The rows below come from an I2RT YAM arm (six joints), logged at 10 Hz.
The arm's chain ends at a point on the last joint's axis. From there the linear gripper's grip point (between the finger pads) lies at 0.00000 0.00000 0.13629 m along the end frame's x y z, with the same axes.
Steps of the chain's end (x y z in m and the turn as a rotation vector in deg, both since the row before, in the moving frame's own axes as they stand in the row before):
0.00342 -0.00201 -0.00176 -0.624 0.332 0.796
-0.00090 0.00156 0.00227 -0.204 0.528 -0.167
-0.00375 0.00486 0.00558 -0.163 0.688 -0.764
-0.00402 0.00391 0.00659 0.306 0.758 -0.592
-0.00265 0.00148 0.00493 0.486 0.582 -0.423
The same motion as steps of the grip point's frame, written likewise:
0.00420 -0.00052 -0.00177 -0.624 0.332 0.796
0.00036 0.00204 0.00226 -0.204 0.528 -0.167
-0.00211 0.00524 0.00557 -0.163 0.688 -0.764
-0.00222 0.00317 0.00658 0.306 0.758 -0.592
-0.00127 0.00032 0.00492 0.486 0.582 -0.423

